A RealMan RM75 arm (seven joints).
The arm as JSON. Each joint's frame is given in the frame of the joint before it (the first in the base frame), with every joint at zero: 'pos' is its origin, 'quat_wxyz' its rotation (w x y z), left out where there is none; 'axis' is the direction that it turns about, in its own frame. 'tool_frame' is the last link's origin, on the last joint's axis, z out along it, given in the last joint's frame.
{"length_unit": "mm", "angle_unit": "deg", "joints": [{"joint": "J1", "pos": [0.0, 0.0, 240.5], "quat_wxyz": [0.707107, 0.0, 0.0, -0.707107], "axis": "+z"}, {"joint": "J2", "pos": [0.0, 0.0, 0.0], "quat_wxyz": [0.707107, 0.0, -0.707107, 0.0], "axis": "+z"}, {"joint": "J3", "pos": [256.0, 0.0, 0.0], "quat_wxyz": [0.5, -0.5, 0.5, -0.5], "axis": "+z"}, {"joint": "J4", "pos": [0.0, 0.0, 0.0], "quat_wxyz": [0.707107, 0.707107, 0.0, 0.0], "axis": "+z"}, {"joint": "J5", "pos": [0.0, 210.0, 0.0], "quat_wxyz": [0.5, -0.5, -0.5, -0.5], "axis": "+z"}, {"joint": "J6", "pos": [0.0, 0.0, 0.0], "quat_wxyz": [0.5, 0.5, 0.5, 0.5], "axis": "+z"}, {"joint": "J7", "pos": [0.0, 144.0, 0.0], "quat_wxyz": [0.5, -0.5, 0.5, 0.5], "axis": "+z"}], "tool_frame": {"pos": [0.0, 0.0, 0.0], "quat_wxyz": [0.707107, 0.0, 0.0, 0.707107]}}
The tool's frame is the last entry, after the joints.
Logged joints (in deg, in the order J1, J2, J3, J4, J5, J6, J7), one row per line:
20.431 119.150 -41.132 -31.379 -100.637 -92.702 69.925
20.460 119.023 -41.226 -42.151 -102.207 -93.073 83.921
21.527 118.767 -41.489 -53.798 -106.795 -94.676 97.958
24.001 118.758 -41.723 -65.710 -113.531 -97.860 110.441
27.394 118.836 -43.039 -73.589 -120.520 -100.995 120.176
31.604 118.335 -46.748 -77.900 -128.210 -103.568 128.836
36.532 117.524 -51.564 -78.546 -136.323 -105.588 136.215
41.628 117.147 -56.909 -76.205 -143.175 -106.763 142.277
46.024 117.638 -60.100 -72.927 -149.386 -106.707 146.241
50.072 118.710 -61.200 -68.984 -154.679 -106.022 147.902
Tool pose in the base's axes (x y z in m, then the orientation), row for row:
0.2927 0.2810 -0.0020 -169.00 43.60 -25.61
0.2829 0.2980 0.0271 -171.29 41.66 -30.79
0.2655 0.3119 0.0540 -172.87 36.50 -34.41
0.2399 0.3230 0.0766 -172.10 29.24 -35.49
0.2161 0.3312 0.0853 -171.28 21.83 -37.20
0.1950 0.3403 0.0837 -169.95 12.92 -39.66
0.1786 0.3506 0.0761 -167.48 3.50 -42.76
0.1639 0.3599 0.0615 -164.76 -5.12 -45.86
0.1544 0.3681 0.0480 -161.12 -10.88 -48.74
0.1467 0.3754 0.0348 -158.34 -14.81 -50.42
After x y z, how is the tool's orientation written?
As angles about the fixed x, y, z axes (roll, pitch, yaw), in degrees.
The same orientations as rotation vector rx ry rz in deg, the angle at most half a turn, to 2 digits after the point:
-145.53 39.02 55.51
-145.70 44.70 52.80
-148.19 49.24 46.30
-151.29 51.44 36.33
-153.63 54.23 25.81
-155.35 57.77 12.71
-155.36 61.42 -1.93
-154.42 64.24 -15.60
-151.70 65.84 -25.69
-149.72 65.99 -32.56

